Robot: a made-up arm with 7 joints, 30 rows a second.
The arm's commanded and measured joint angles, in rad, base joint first. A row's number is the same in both.
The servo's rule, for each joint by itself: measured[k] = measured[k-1] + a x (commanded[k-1-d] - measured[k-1]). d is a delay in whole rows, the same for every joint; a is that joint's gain. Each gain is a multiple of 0.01, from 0.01 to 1. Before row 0 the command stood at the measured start. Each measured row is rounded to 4 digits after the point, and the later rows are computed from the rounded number. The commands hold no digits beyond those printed.
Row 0, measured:
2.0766 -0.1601 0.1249 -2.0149 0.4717 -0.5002 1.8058
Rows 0 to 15, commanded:
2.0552 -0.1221 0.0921 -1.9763 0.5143 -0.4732 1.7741
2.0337 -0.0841 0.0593 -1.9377 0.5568 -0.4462 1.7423
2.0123 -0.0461 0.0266 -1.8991 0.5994 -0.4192 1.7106
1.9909 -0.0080 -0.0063 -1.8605 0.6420 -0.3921 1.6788
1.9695 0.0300 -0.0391 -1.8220 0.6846 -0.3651 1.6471
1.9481 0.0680 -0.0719 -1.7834 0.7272 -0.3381 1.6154
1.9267 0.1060 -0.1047 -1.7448 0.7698 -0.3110 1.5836
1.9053 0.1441 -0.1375 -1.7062 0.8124 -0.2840 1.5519
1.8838 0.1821 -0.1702 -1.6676 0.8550 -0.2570 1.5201
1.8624 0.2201 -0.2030 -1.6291 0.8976 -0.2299 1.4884
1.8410 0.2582 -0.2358 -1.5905 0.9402 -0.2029 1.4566
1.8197 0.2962 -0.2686 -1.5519 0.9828 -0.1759 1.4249
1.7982 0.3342 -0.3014 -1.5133 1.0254 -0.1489 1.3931
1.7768 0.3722 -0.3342 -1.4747 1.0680 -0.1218 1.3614
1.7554 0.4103 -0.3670 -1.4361 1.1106 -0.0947 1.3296
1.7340 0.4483 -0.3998 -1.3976 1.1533 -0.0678 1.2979
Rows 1 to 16, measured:
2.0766 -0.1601 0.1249 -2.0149 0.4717 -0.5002 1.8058
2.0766 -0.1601 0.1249 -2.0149 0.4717 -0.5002 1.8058
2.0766 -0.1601 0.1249 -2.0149 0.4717 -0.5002 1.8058
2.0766 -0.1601 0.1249 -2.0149 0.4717 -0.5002 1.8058
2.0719 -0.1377 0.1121 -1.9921 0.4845 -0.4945 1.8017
2.0635 -0.1061 0.0915 -1.9600 0.5062 -0.4844 1.7940
2.0522 -0.0707 0.0662 -1.9241 0.5342 -0.4707 1.7832
2.0387 -0.0337 0.0379 -1.8866 0.5665 -0.4542 1.7696
2.0235 0.0039 0.0079 -1.8485 0.6019 -0.4355 1.7537
2.0069 0.0417 -0.0232 -1.8101 0.6395 -0.4150 1.7357
1.9893 0.0796 -0.0550 -1.7716 0.6786 -0.3932 1.7159
1.9708 0.1177 -0.0872 -1.7330 0.7187 -0.3703 1.6946
1.9517 0.1557 -0.1196 -1.6944 0.7596 -0.3465 1.6719
1.9321 0.1937 -0.1521 -1.6559 0.8010 -0.3220 1.6480
1.9121 0.2318 -0.1847 -1.6173 0.8428 -0.2970 1.6231
1.8918 0.2698 -0.2174 -1.5787 0.8848 -0.2716 1.5973
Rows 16 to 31, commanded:
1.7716 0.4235 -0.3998 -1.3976 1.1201 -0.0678 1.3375
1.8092 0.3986 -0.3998 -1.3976 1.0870 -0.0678 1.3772
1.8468 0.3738 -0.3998 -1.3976 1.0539 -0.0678 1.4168
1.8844 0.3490 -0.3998 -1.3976 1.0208 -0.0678 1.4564
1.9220 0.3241 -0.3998 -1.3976 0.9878 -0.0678 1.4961
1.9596 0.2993 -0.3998 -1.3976 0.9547 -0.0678 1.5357
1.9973 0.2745 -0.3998 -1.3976 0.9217 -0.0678 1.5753
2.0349 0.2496 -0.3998 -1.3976 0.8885 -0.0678 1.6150
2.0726 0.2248 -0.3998 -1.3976 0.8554 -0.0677 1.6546
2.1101 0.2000 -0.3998 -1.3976 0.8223 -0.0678 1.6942
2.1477 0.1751 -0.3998 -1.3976 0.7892 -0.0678 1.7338
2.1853 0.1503 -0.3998 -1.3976 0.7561 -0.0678 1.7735
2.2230 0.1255 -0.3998 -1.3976 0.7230 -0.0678 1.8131
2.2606 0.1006 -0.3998 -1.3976 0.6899 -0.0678 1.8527
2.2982 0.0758 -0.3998 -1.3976 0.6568 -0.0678 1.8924
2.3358 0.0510 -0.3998 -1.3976 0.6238 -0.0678 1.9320
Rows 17 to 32, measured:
1.8712 0.3078 -0.2502 -1.5401 0.9270 -0.2458 1.5708
1.8504 0.3458 -0.2830 -1.5015 0.9693 -0.2198 1.5436
1.8295 0.3839 -0.3158 -1.4629 1.0117 -0.1935 1.5158
1.8085 0.4219 -0.3486 -1.4244 1.0542 -0.1671 1.4875
1.8004 0.4228 -0.3686 -1.4086 1.0740 -0.1462 1.4680
1.8023 0.4085 -0.3808 -1.4021 1.0779 -0.1297 1.4562
1.8121 0.3880 -0.3882 -1.3994 1.0707 -0.1167 1.4511
1.8280 0.3650 -0.3927 -1.3983 1.0557 -0.1064 1.4518
1.8487 0.3409 -0.3955 -1.3979 1.0353 -0.0983 1.4576
1.8731 0.3164 -0.3972 -1.3977 1.0111 -0.0919 1.4678
1.9004 0.2917 -0.3982 -1.3976 0.9843 -0.0868 1.4818
1.9300 0.2669 -0.3988 -1.3976 0.9556 -0.0828 1.4991
1.9614 0.2421 -0.3992 -1.3976 0.9255 -0.0796 1.5193
1.9941 0.2173 -0.3994 -1.3976 0.8945 -0.0771 1.5420
2.0279 0.1924 -0.3996 -1.3976 0.8629 -0.0751 1.5669
2.0625 0.1676 -0.3997 -1.3976 0.8309 -0.0736 1.5938

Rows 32 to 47, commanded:
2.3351 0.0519 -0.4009 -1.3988 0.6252 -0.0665 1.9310
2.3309 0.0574 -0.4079 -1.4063 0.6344 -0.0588 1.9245
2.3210 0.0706 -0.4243 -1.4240 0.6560 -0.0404 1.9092
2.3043 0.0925 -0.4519 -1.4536 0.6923 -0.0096 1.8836
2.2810 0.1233 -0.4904 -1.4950 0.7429 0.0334 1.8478
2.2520 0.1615 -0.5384 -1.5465 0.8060 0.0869 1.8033
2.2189 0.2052 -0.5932 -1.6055 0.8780 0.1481 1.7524
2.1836 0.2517 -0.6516 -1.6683 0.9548 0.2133 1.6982
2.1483 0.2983 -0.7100 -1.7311 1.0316 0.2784 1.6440
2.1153 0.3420 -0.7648 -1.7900 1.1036 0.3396 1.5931
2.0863 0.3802 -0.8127 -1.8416 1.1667 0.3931 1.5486
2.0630 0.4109 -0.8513 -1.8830 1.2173 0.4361 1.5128
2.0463 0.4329 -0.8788 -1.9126 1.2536 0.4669 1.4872
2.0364 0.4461 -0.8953 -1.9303 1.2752 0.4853 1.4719
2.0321 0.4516 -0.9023 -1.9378 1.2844 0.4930 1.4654
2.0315 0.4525 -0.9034 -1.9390 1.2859 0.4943 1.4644
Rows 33 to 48, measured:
2.0978 0.1428 -0.3997 -1.3976 0.7985 -0.0724 1.6223
2.1336 0.1179 -0.3997 -1.3976 0.7659 -0.0714 1.6523
2.1698 0.0931 -0.3997 -1.3976 0.7332 -0.0706 1.6835
2.2063 0.0683 -0.3997 -1.3976 0.7004 -0.0700 1.7158
2.2346 0.0586 -0.4002 -1.3983 0.6778 -0.0693 1.7438
2.2558 0.0579 -0.4032 -1.4030 0.6648 -0.0671 1.7673
2.2701 0.0654 -0.4114 -1.4154 0.6622 -0.0615 1.7857
2.2776 0.0814 -0.4272 -1.4379 0.6712 -0.0506 1.7984
2.2783 0.1061 -0.4518 -1.4716 0.6927 -0.0330 1.8048
2.2725 0.1388 -0.4856 -1.5158 0.7267 -0.0078 1.8046
2.2607 0.1780 -0.5276 -1.5687 0.7721 0.0249 1.7978
2.2437 0.2215 -0.5760 -1.6275 0.8269 0.0645 1.7849
2.2227 0.2668 -0.6283 -1.6886 0.8883 0.1094 1.7666
2.1991 0.3112 -0.6815 -1.7484 0.9529 0.1577 1.7440
2.1743 0.3519 -0.7327 -1.8034 1.0170 0.2071 1.7186
2.1498 0.3867 -0.7790 -1.8504 1.0771 0.2552 1.6918

